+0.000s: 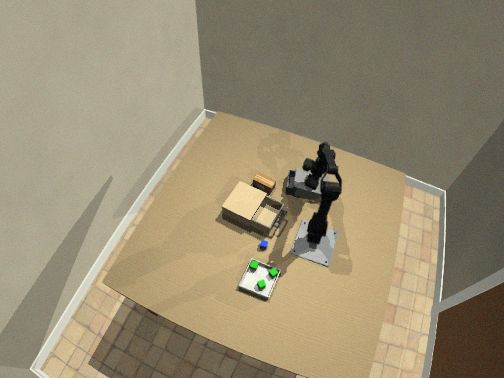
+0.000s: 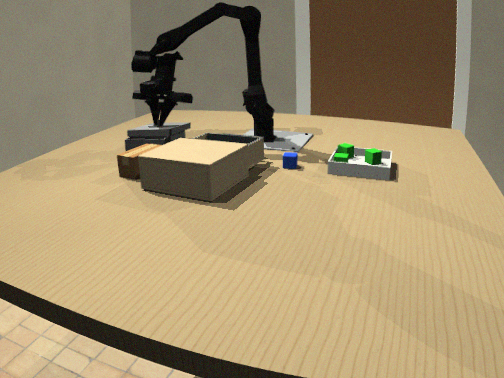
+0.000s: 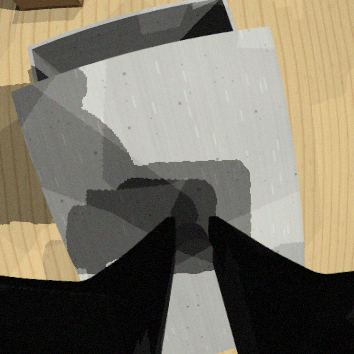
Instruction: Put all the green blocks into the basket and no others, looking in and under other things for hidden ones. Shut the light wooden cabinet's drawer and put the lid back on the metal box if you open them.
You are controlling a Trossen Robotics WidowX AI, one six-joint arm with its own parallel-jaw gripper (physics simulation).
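My gripper [image 1: 313,184] [image 2: 159,125] [image 3: 191,224] points down at the metal box and is shut on the shaded knob of its lid. The grey lid [image 1: 301,175] [image 2: 172,128] [image 3: 215,100] lies off-centre on the metal box [image 1: 291,188] [image 2: 150,143] [image 3: 115,45], leaving a dark strip of its inside uncovered. The light wooden cabinet [image 1: 244,201] [image 2: 192,150] has its drawer [image 1: 265,215] pulled out; no block shows in its visible part. The basket [image 1: 254,293] [image 2: 357,171] holds three green blocks [image 1: 254,264] [image 1: 273,272] [image 1: 261,284].
A blue block [image 1: 264,244] [image 2: 290,160] stands on the table between the cabinet and the basket. A brown wooden box [image 1: 264,181] [image 2: 130,164] [image 3: 47,4] stands beside the cabinet, on the metal box's side. The arm's base plate [image 1: 327,252] [image 2: 296,140] lies to the right of the drawer.
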